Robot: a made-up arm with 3 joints. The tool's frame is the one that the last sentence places. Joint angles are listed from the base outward.
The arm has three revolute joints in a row. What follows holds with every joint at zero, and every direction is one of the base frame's. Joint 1 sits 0.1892 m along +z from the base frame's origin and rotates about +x. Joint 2 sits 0.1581 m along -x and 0.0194 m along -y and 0.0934 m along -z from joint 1 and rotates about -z. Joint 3 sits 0.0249 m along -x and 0.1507 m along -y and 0.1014 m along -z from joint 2 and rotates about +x. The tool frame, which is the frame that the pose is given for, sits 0.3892 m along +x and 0.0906 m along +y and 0.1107 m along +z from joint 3; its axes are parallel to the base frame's.
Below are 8 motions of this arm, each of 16 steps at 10 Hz.
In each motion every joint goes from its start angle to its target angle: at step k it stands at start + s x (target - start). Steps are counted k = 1, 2, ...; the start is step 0. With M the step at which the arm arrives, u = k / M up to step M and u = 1 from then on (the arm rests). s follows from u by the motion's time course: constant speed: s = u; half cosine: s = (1 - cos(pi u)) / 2; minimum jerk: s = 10 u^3 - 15 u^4 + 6 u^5.
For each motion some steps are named. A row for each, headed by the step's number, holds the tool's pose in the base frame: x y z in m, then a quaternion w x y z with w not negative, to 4 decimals.
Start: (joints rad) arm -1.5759 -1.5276 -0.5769
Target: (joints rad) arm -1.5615 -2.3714 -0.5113
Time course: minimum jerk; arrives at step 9
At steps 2, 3, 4, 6, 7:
2: -0.1513 -0.1521 -0.1553 0.3338 -0.6148 0.3435 0.6266
3: -0.1919 -0.1503 -0.1541 0.3172 -0.5768 0.3641 0.6589
4: -0.2479 -0.1477 -0.1449 0.2915 -0.5209 0.3914 0.7004
6: -0.3572 -0.1426 -0.0979 0.2290 -0.3945 0.4420 0.7724
7: -0.3899 -0.1411 -0.0741 0.2054 -0.3494 0.4567 0.7919

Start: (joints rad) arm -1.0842 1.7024 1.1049
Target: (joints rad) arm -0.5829 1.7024 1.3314
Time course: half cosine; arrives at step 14
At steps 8, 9, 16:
8: -0.4303 -0.3015 0.3831 0.6413 0.1520 -0.6371 -0.3996
9: -0.4332 -0.3123 0.3652 0.6350 0.1766 -0.6312 -0.4088
16: -0.4406 -0.3361 0.3143 0.6135 0.2409 -0.6149 -0.4331

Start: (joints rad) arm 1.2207 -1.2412 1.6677
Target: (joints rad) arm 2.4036 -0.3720 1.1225
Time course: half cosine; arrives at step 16
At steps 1, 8, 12, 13, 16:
1: 0.2167 0.1863 0.3728 0.1005 0.8097 0.1235 0.5648
8: 0.2700 0.0659 0.2825 0.0302 -0.9193 0.0812 -0.3840
12: 0.2677 0.0797 0.2013 0.1405 -0.9588 0.1215 -0.2151
13: 0.2642 0.0897 0.1914 0.1606 -0.9620 0.1187 -0.1861
16: 0.2580 0.1058 0.1811 0.1878 -0.9646 0.1105 -0.1483

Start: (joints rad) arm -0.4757 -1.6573 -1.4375
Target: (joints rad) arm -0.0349 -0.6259 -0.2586
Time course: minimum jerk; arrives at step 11
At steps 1, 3, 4, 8, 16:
1: -0.1589 0.1856 -0.2078 0.3939 -0.5523 -0.3383 0.6522
3: -0.1222 0.2120 -0.1795 0.4762 -0.5445 -0.2899 0.6267
4: -0.0816 0.2334 -0.1455 0.5621 -0.5223 -0.2416 0.5941
8: 0.1224 0.2015 0.0407 0.8997 -0.2308 -0.0588 0.3657
16: 0.1575 0.1618 0.0725 0.9412 -0.1391 -0.0344 0.3059

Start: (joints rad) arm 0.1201 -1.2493 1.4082
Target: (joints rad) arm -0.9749 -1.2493 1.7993
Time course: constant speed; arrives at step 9
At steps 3, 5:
3: 0.2022 0.2129 0.0322 0.6473 0.4889 0.4551 0.3673
5: 0.2096 0.1621 -0.0219 0.6835 0.4368 0.5093 0.2875

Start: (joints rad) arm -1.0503 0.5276 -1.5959
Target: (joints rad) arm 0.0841 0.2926 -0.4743
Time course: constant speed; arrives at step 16
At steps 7, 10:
7: 0.1692 -0.2717 0.0915 0.6600 -0.7211 0.0574 -0.2028
10: 0.1773 -0.2182 0.0585 0.8003 -0.5690 0.0517 -0.1820

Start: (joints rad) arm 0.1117 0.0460 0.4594
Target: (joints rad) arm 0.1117 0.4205 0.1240
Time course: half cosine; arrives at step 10
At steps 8, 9, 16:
8: 0.1501 -0.2194 0.0928 0.9728 0.1310 -0.0042 -0.1911
9: 0.1456 -0.2246 0.0904 0.9717 0.1191 -0.0021 -0.2042
16: 0.1441 -0.2264 0.0896 0.9712 0.1150 -0.0013 -0.2087

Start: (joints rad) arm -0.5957 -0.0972 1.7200
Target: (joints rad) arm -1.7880 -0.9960 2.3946
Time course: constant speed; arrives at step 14
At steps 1, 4, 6, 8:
1: 0.2460 -0.2624 0.2375 0.8530 0.5156 0.0758 0.0274
4: 0.2825 -0.2133 0.2318 0.8694 0.4617 0.1742 0.0257
6: 0.2989 -0.1906 0.2132 0.8739 0.4234 0.2388 0.0031
8: 0.3079 -0.1802 0.1867 0.8731 0.3839 0.2985 -0.0361

